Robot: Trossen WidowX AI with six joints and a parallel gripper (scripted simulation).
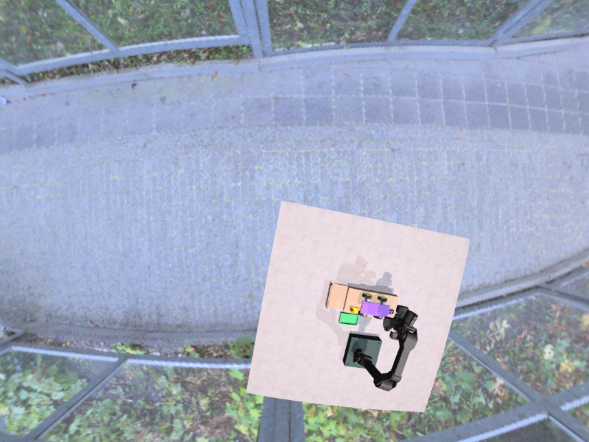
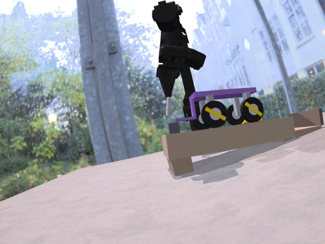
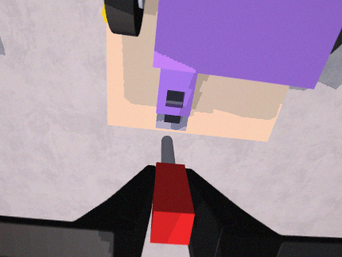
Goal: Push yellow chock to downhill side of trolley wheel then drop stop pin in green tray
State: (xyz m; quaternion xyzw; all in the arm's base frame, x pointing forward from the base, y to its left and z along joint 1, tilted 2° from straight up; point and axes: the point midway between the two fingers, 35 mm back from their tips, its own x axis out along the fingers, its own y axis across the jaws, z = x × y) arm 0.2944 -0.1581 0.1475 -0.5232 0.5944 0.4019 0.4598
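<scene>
Now: the green tray 23 cm to the left of my gripper tip, 18 cm below it and 8 cm behind it. The rest, counted from my gripper tip: red-headed stop pin (right at my gripper tip); ramp support foot (15 cm below, 2 cm to the right, 2 cm ahead); purple trolley (12 cm to the left, 6 cm below, 4 cm ahead).
</scene>
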